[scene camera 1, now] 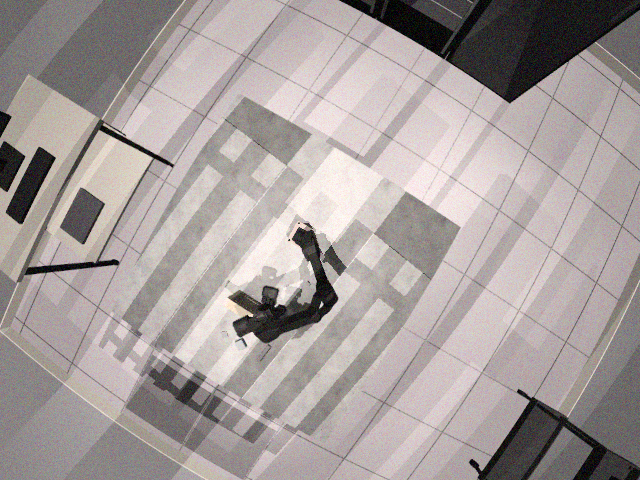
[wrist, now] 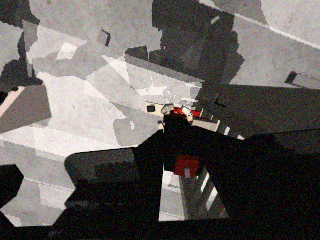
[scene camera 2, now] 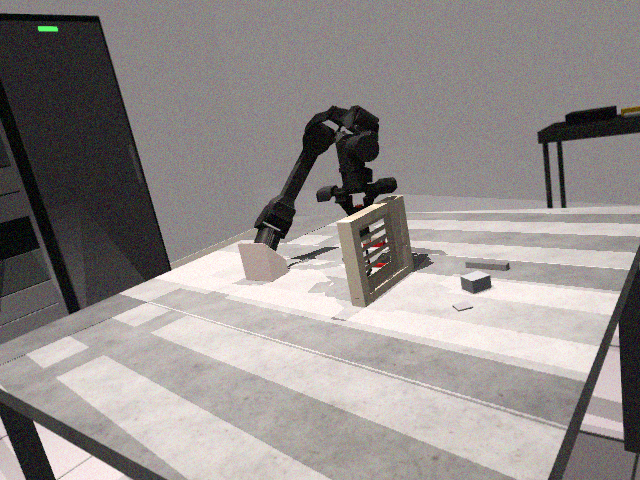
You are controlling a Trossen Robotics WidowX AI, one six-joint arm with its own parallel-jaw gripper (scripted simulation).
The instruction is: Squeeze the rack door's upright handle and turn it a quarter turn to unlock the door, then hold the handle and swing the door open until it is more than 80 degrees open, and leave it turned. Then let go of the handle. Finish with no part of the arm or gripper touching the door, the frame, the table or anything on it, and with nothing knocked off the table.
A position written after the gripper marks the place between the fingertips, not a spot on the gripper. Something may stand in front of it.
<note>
In view: the gripper (scene camera 2: 362, 224) and a slatted door (scene camera 2: 376, 241).
The gripper also shows in the wrist view (wrist: 177, 131). The slatted door also shows in the wrist view (wrist: 239, 124).
</note>
